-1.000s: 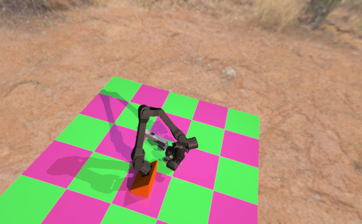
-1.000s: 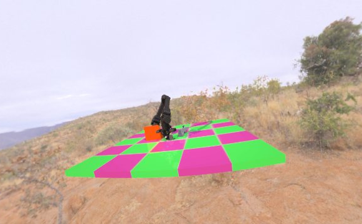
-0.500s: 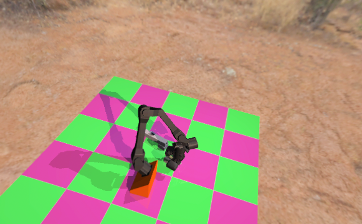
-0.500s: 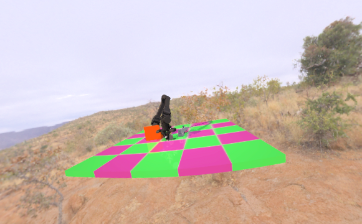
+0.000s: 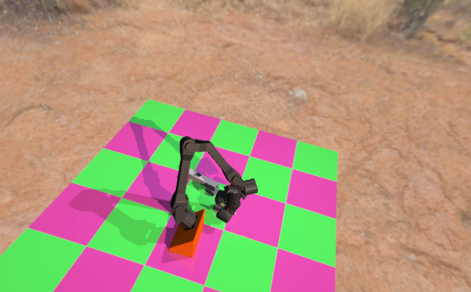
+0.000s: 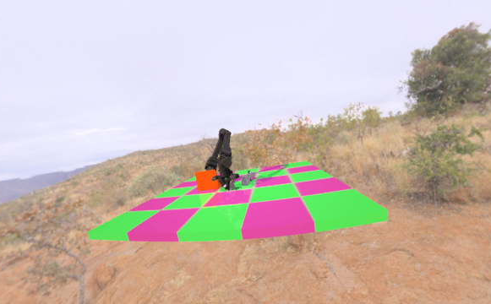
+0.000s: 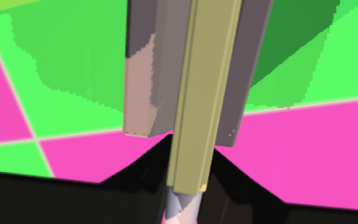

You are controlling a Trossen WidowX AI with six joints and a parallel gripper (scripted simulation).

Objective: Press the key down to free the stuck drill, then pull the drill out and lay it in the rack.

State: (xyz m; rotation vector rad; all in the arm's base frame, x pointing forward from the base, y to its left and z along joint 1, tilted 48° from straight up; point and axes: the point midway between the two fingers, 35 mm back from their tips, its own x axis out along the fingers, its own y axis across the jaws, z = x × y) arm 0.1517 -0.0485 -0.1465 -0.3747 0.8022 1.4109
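Right now the pale cylindrical drill is 1 cm ahead of my gripper tip, 4 cm to the left of it and 4 cm above it. The rest, counted from my gripper tip: dark key 14 cm ahead, 21 cm to the left, 4 cm above; grey housing block 13 cm ahead, 19 cm to the left, 3 cm above; grey rack 1 cm ahead, 5 cm to the left, 1 cm above.
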